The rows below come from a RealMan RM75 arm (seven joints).
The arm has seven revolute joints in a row. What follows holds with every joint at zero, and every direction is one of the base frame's.
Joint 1 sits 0.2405 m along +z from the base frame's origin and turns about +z.
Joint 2 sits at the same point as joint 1 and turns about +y.
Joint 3 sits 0.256 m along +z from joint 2 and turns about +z.
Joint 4 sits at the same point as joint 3 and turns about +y.
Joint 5 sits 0.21 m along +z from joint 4 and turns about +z.
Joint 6 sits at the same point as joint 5 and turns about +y.
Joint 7 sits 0.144 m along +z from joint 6 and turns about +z.
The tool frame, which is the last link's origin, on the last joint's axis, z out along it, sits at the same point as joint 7; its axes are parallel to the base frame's.
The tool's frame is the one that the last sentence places.
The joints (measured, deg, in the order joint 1, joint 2, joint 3, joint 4, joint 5, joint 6, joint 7), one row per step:
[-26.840 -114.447 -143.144 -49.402 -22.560 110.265 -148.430]
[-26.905 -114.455 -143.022 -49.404 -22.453 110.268 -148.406]
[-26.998 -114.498 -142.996 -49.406 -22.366 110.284 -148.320]
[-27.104 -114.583 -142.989 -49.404 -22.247 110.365 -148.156]
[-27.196 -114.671 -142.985 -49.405 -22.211 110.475 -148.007]
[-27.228 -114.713 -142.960 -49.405 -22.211 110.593 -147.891]
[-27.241 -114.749 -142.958 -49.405 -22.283 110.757 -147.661]
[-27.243 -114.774 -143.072 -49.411 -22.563 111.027 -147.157]
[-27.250 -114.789 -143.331 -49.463 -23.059 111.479 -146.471]
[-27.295 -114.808 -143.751 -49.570 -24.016 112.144 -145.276]
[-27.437 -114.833 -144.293 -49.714 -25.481 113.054 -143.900]
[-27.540 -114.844 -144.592 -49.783 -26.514 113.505 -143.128]
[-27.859 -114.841 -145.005 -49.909 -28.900 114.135 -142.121]
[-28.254 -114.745 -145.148 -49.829 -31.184 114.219 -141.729]
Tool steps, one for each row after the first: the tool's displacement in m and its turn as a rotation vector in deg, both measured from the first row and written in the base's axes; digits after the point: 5 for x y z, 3 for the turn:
[0.00017 0.00020 -0.00013 -0.165 0.123 -0.109]
[0.00057 0.00053 -0.00042 -0.275 0.140 -0.270]
[0.00119 0.00070 -0.00097 -0.467 0.083 -0.488]
[0.00195 0.00084 -0.00157 -0.632 -0.058 -0.696]
[0.00241 0.00073 -0.00188 -0.776 -0.177 -0.827]
[0.00296 0.00054 -0.00215 -0.908 -0.405 -1.053]
[0.00393 0.00041 -0.00228 -0.935 -0.945 -1.529]
[0.00552 0.00041 -0.00211 -0.847 -1.819 -2.185]
[0.00842 0.00099 -0.00176 -0.545 -3.300 -3.452]
[0.01301 0.00244 -0.00124 -0.015 -5.370 -5.105]
[0.01597 0.00376 -0.00097 0.452 -6.647 -6.148]
[0.02257 0.00789 -0.00045 1.676 -9.074 -8.064]
[0.02833 0.01298 -0.00006 2.994 -10.918 -9.500]

